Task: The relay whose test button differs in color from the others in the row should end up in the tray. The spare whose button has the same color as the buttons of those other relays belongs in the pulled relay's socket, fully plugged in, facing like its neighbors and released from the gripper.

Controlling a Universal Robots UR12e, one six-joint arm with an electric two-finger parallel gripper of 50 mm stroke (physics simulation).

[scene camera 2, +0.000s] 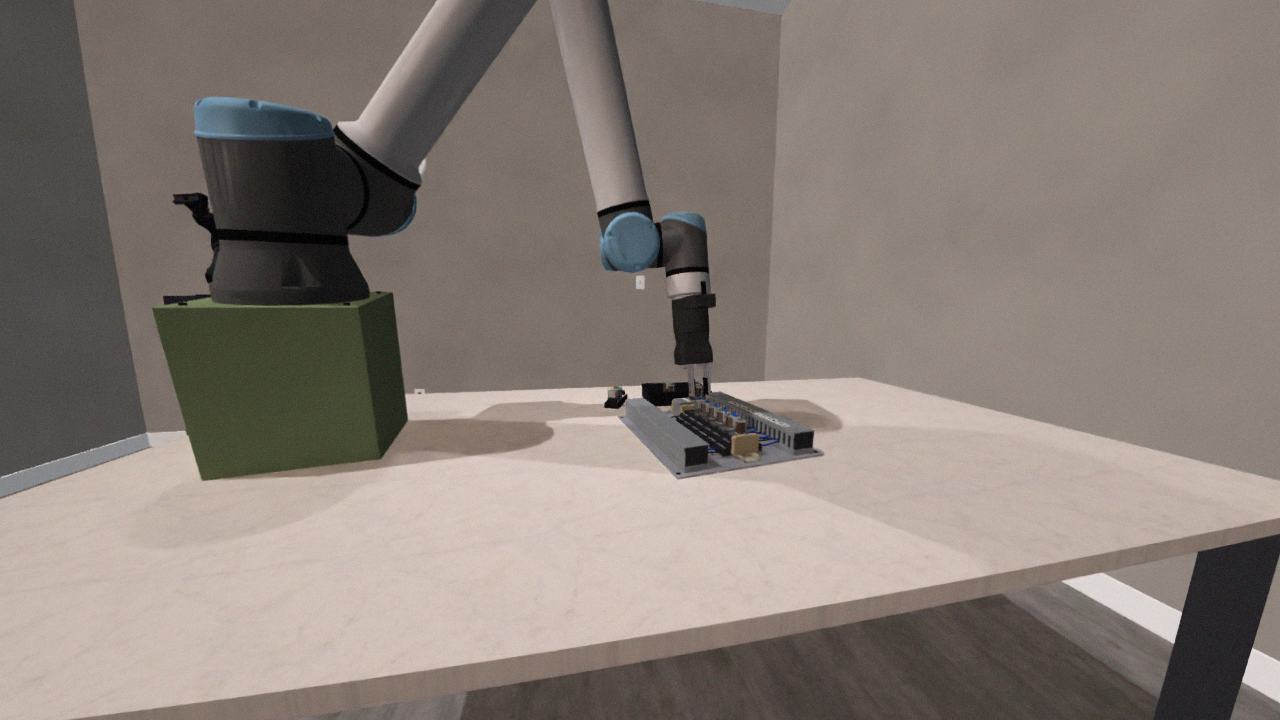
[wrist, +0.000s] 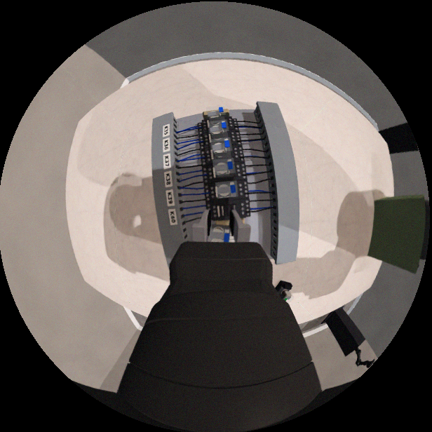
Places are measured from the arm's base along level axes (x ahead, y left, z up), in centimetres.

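Pixels of known places: gripper, between the fingertips: [scene camera 2: 700, 395]; arm's base, origin of its link: [scene camera 2: 298, 297].
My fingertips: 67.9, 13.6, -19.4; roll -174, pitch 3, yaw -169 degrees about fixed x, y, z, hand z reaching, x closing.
Note:
Ahead of a thing's pixels: the offset from my fingertips to its top centre, as dx, dy, dz.
My gripper [scene camera 2: 699, 388] [wrist: 219, 217] is shut on a clear relay with a blue button [wrist: 219, 235], at the row's K40 end. An open black socket [wrist: 220, 210] shows just ahead of the fingers in the wrist view; the relay's lower end is hidden, so I cannot tell whether it touches the socket. Several seated relays with blue buttons [wrist: 226, 189] stand in the row beyond, also seen in scene camera 2 [scene camera 2: 725, 417]. A spare with a greenish button {-18.6, +15.2, -1.6} [scene camera 2: 614, 393] [wrist: 285, 294] is on the table beside the panel. A black tray {-2.6, +21.4, -2.9} [scene camera 2: 657, 394] stands behind the panel in scene camera 2.
Grey wire ducts {-9.1, -8.3, -2.2} [scene camera 2: 662, 433] [wrist: 285, 185] run along both sides of the row, with blue and black wires between. The duct with labels K35 to K40 [wrist: 162, 200] is on the wrist view's left. The green robot base block [scene camera 2: 277, 385] [wrist: 397, 230] stands off to the side.

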